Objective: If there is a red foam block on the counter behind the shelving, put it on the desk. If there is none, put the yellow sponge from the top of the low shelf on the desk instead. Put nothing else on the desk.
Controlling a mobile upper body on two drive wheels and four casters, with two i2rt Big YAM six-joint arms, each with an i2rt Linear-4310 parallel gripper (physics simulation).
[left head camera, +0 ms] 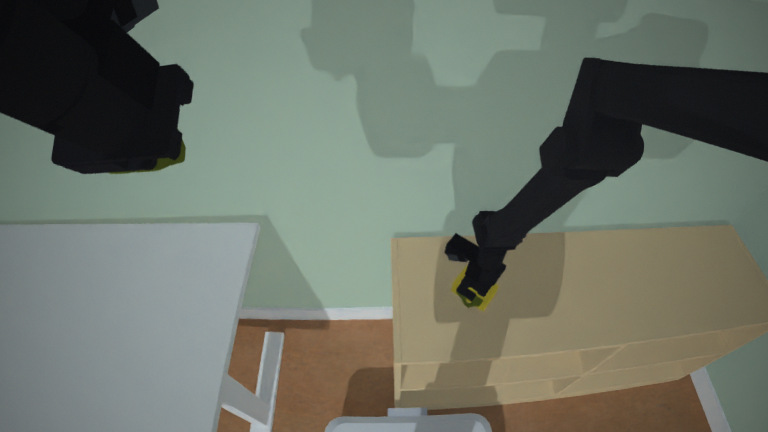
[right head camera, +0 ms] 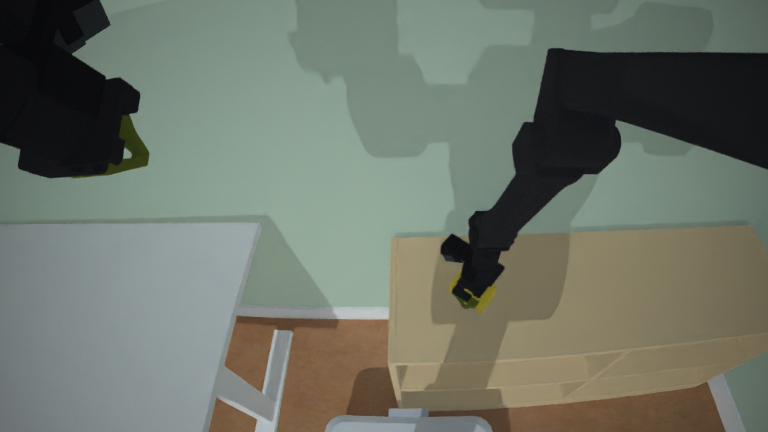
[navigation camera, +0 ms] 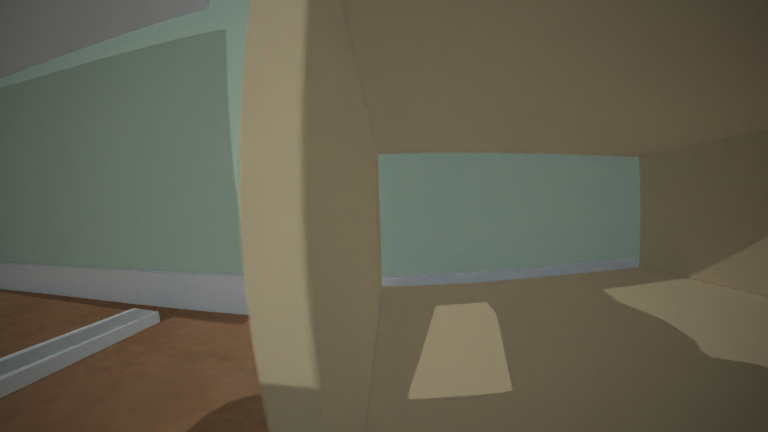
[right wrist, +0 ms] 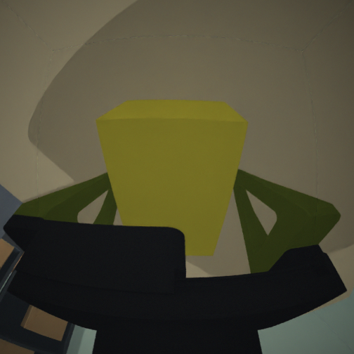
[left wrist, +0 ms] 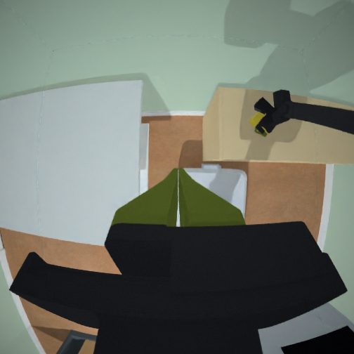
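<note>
The yellow sponge lies on top of the low shelf. My right gripper is open, with its fingers at either side of the sponge's near part; whether they touch it I cannot tell. My left gripper is shut and empty, high up at the left in both head views. The white desk stands left of the shelf. No red foam block or counter shows.
The desk's white foot reaches into the gap between desk and shelf. My white base is close in front of the shelf. A green wall stands behind both.
</note>
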